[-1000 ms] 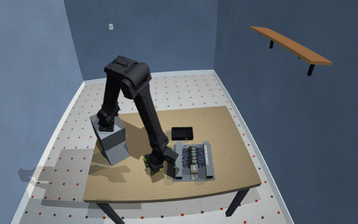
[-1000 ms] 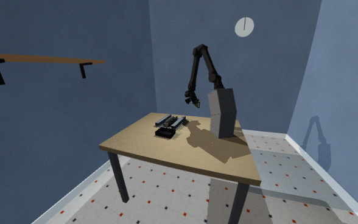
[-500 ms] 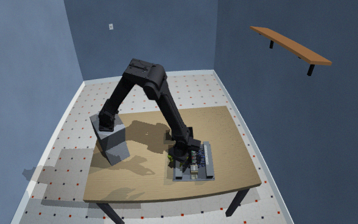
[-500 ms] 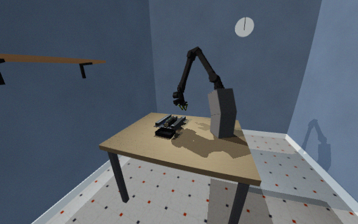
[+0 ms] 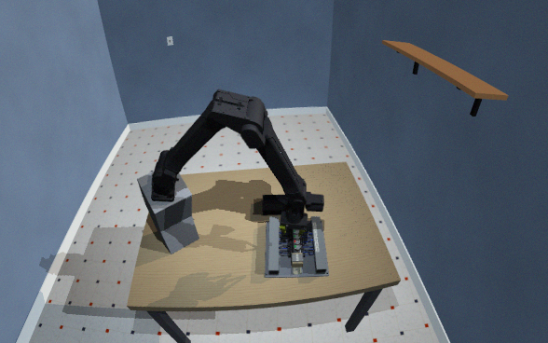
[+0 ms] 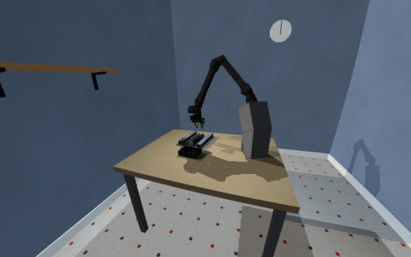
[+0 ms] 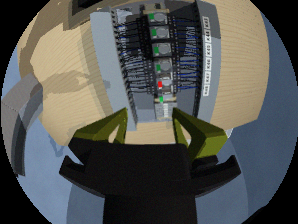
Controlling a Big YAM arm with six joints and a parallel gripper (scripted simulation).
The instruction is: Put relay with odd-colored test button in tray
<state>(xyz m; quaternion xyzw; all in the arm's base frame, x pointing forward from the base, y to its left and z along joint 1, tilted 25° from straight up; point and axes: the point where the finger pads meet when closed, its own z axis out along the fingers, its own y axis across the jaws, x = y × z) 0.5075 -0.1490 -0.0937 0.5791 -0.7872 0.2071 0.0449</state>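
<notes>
Now: hand 3 cm short of the relay and 9 cm above it. Round my hand: black tray 1 cm ahead, 29 cm to the left, 12 cm below.
</notes>
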